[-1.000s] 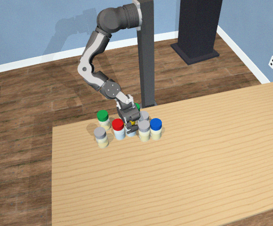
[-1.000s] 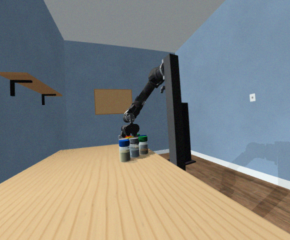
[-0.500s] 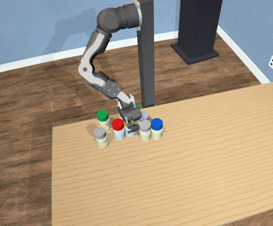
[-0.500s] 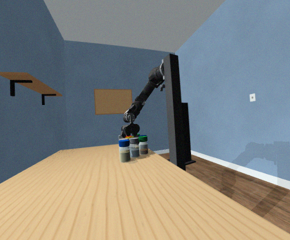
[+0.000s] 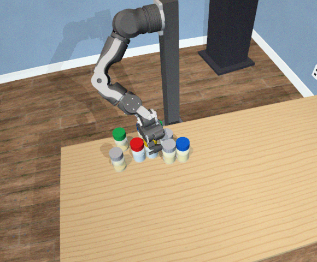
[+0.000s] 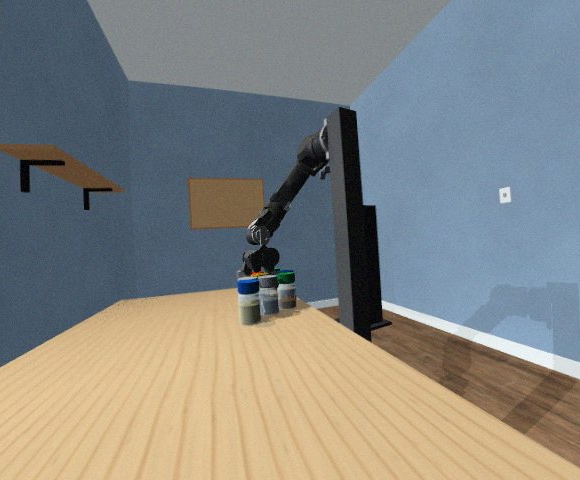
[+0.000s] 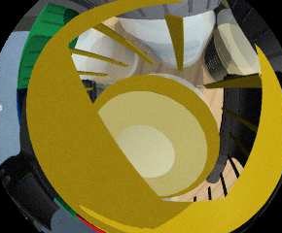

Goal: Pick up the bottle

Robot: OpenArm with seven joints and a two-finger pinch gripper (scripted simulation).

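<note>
The yellow-capped bottle lies 1 cm below my hand. Round my hand: green-capped bottle (11 cm to the right, 8 cm behind, 1 cm below); then grey-capped bottle (15 cm to the right, 1 cm below, 1 cm ahead).
</note>
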